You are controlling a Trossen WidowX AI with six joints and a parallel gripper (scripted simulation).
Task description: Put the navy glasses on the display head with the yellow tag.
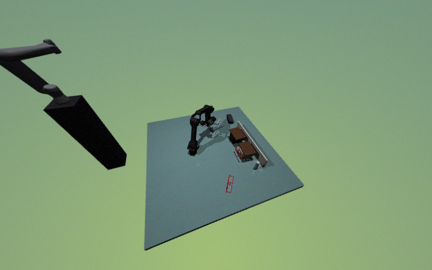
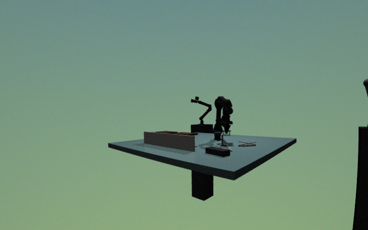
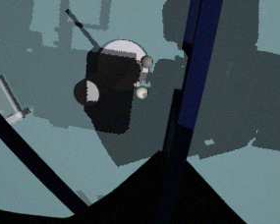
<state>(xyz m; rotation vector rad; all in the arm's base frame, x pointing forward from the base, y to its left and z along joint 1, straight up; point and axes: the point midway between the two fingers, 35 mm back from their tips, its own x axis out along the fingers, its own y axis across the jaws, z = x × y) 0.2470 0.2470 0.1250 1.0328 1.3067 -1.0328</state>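
Now: gripper tip 70 mm above the thin white post, 40 mm short of it and 10 mm to the left of it. From my gripper tip the other things lie so: pale backboard (370 mm ahead, 330 mm to the right, 40 mm below); black box (350 mm ahead, 140 mm to the left, 80 mm below).
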